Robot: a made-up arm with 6 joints.
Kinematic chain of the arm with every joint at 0, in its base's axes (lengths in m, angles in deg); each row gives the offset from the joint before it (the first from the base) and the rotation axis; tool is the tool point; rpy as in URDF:
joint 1: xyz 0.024 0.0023 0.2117 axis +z
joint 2: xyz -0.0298 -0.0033 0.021 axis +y
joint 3: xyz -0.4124 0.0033 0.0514 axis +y
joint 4: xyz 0.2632 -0.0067 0.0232 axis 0.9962 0 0.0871
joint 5: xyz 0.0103 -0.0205 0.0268 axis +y
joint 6: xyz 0.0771 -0.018 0.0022 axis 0.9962 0 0.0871
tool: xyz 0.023 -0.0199 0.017 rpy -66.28 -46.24 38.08
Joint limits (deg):
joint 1: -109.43..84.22
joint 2: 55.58..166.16
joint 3: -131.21..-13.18
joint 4: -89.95..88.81
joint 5: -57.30..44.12
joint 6: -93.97..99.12
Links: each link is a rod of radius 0.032 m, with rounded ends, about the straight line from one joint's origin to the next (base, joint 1, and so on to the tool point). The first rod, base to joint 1, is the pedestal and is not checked.
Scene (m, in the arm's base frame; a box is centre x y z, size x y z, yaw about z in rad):
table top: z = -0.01
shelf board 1: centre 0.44 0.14 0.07 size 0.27 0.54 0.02 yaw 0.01
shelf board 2: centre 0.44 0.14 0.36 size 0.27 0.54 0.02 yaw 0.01
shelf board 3: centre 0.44 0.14 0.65 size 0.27 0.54 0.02 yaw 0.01
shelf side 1: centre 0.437 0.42 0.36 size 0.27 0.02 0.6 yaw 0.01
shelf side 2: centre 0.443 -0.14 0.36 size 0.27 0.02 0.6 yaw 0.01
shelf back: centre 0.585 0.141 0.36 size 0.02 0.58 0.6 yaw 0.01
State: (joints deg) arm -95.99 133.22 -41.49 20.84 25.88 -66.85
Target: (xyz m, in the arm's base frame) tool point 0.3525 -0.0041 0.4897
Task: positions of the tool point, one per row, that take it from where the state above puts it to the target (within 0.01 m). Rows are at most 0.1 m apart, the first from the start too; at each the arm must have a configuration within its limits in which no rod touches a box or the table.
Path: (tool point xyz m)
1: 0.0335 -0.3095 0.1810
2: 0.1116 -0.2970 0.2413
3: 0.1779 -0.2567 0.3003
4: 0.2227 -0.1961 0.3562
5: 0.2396 -0.1260 0.4073
6: 0.2279 -0.0588 0.4523
7: 0.1914 -0.0057 0.4897
8: 0.2710 -0.0049 0.4982
9: 0.3525 -0.0041 0.4897

